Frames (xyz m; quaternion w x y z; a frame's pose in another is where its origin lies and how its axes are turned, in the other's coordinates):
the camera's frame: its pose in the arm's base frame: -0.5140 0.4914 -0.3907 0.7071 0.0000 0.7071 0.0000
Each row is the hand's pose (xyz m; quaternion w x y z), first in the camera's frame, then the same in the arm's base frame.
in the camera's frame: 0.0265 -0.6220 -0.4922 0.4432 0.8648 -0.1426 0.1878
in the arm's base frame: -1.0062 -0.1306 -0.4172 0.4142 0.7443 0.2126 -0.4787
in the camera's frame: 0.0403 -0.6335 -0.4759 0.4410 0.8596 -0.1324 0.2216
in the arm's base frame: -0.9899 -0.1421 -0.4310 0.4054 0.7645 0.2182 -0.4511
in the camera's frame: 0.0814 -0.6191 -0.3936 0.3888 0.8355 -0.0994 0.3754
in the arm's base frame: -0.9076 -0.1277 -0.4721 0.3452 0.8562 0.2046 -0.3253
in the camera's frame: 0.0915 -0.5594 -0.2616 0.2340 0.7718 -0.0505 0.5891
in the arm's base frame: -0.7756 -0.0680 -0.4822 0.2012 0.9623 0.1298 -0.1292
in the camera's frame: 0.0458 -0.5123 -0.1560 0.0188 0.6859 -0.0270 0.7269
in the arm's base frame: -0.6700 -0.0209 -0.4365 0.0324 0.9990 -0.0058 0.0290
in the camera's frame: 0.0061 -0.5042 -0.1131 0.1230 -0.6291 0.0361 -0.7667
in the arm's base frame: -0.6271 -0.0128 -0.3968 0.0614 -0.9870 0.1125 -0.0973
